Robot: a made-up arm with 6 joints.
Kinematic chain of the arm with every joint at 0, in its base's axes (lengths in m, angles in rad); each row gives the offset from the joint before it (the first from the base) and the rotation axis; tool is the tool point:
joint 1: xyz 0 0 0.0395 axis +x
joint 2: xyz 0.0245 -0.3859 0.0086 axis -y
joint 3: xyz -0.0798 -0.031 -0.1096 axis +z
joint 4: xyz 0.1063 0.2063 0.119 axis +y
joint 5: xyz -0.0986 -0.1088 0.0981 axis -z
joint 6: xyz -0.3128 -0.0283 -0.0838 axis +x
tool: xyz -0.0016 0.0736 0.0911
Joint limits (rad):
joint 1: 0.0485..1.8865
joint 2: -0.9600..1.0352
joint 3: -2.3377..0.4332
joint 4: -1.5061..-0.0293
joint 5: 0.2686..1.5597
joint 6: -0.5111..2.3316
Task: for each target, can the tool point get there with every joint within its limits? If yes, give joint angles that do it. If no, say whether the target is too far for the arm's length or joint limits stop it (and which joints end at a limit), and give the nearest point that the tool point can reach.
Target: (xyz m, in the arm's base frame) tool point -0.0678 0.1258 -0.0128
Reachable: yes | joints 1.4258 -0.6984 -0.6738 -0.8277 1.2767 1.6781
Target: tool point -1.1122 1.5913 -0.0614
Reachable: no: too far | nearest point -0.2530 0.4546 -0.2084 | short by 1.432 m
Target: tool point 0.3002 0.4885 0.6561
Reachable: no: joint limits stop it (at a limit: joint 1, joint 3, joint 4, joint 6) | nearest point 0.1493 0.2875 0.1000 | short by 0.610 m
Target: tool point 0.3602 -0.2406 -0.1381
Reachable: yes | joints 0.7827 0.7560 -1.5964 -1.1440 0.8878 0.3863
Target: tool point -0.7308 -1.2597 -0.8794
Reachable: no: too far | nearest point -0.2063 -0.6052 -0.4019 | short by 0.965 m
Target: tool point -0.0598 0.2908 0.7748
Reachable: no: joint limits stop it (at a limit: joint 1, joint 2, joint 3, joint 4, joint 5) | nearest point -0.0579 -0.0926 0.3792 | short by 0.551 m
